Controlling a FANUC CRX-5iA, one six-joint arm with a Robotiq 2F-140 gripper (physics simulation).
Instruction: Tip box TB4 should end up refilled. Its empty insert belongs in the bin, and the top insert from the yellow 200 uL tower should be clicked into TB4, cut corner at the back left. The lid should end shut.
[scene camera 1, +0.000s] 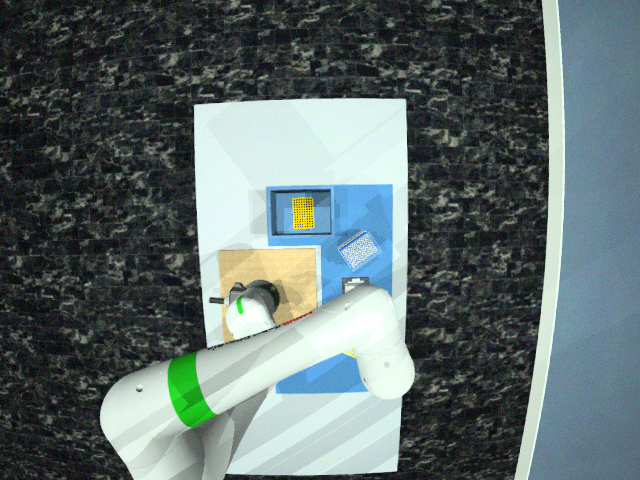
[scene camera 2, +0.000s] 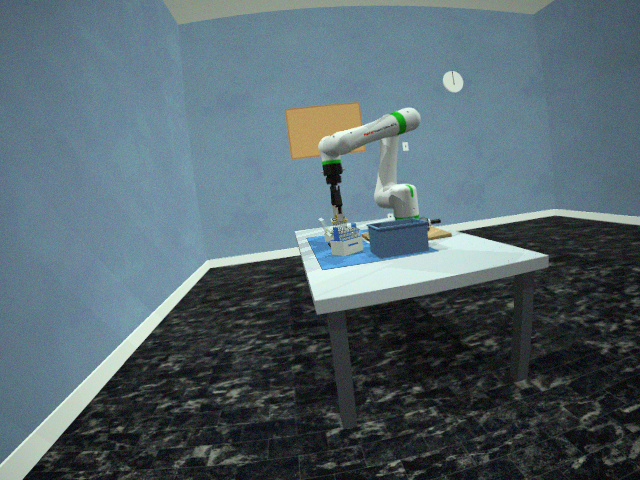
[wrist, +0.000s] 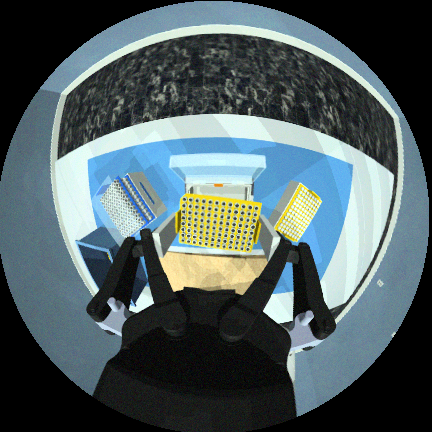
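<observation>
My gripper (wrist: 217, 222) (scene camera 2: 337, 212) is shut on a yellow 96-hole insert (wrist: 219, 222) (scene camera 2: 339, 220), gripped by its two short ends and held level. In the wrist view, tip box TB4 (wrist: 217, 190) lies right beneath the insert with its lid (wrist: 217, 164) swung open at the far side.
A blue-banded tip tower (scene camera 1: 359, 249) (wrist: 128, 203) (scene camera 2: 347, 240) stands skewed between the bin and TB4. All of these rest on a blue mat (scene camera 1: 370, 205). A wooden board (scene camera 1: 280, 271) (wrist: 209, 268) carries the robot base on the near side.
</observation>
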